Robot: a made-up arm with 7 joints.
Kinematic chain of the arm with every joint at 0, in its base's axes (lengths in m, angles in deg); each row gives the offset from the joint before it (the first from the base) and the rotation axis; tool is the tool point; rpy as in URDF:
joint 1: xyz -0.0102 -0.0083 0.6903 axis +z
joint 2: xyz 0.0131 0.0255 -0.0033 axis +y
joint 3: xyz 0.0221 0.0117 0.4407 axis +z
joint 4: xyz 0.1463 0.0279 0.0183 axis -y
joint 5: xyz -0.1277 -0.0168 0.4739 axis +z
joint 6: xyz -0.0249 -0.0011 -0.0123 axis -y
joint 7: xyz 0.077 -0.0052 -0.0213 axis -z
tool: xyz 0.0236 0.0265 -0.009 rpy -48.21 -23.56 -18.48
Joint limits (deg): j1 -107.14..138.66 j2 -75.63..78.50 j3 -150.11..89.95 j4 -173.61..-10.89 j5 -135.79..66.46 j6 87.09..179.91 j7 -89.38..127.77
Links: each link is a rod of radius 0.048 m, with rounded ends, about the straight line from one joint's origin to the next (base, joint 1, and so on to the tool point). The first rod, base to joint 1, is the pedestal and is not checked.
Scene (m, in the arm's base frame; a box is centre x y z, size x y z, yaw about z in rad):
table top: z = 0
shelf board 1: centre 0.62 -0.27 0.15 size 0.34 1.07 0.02 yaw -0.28
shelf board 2: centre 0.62 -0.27 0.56 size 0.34 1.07 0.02 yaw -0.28
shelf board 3: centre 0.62 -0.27 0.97 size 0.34 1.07 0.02 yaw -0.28
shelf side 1: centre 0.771 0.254 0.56 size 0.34 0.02 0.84 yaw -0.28
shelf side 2: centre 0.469 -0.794 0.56 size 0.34 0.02 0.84 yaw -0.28
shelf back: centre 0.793 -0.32 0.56 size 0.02 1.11 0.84 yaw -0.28
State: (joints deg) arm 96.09 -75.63 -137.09 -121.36 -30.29 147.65 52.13
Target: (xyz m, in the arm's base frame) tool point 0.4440 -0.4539 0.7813
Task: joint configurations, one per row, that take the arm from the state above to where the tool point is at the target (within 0.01 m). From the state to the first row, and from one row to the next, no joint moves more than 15 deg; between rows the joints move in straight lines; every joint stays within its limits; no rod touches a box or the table.
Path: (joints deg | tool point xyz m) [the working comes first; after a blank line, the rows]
Joints at the target: 58.65 -65.67 -97.37 -141.24 -41.04 157.80 48.82
Straight joint move there: touches shelf board 2.

1: 83.11 -67.31 -139.26 -130.07 -41.37 143.91 43.86 | 0.4129 -0.4660 0.3621
2: 70.14 -58.99 -141.43 -138.78 -52.45 140.17 35.59 | 0.2798 -0.4828 0.3982
3: 57.16 -50.66 -143.60 -147.49 -63.52 136.43 27.31 | 0.1500 -0.4597 0.4292
4: 44.19 -42.34 -145.77 -156.19 -74.60 132.70 19.04 | 0.0379 -0.4012 0.4578
5: 31.21 -34.02 -147.94 -164.90 -85.68 128.96 10.77 | -0.0446 -0.3165 0.4861
6: 18.24 -25.70 -150.11 -173.61 -96.76 125.22 2.50 | -0.0888 -0.2191 0.5149
7: 28.34 -35.69 -136.93 -165.52 -82.83 133.36 14.08 | 0.0193 -0.3382 0.5197
8: 38.45 -45.68 -123.74 -157.42 -68.90 141.51 25.66 | 0.1716 -0.4190 0.5678
9: 48.55 -55.68 -110.56 -149.33 -54.97 149.66 37.24 | 0.3259 -0.4523 0.6603
10: 58.65 -65.67 -97.37 -141.24 -41.04 157.80 48.82 | 0.4440 -0.4539 0.7814

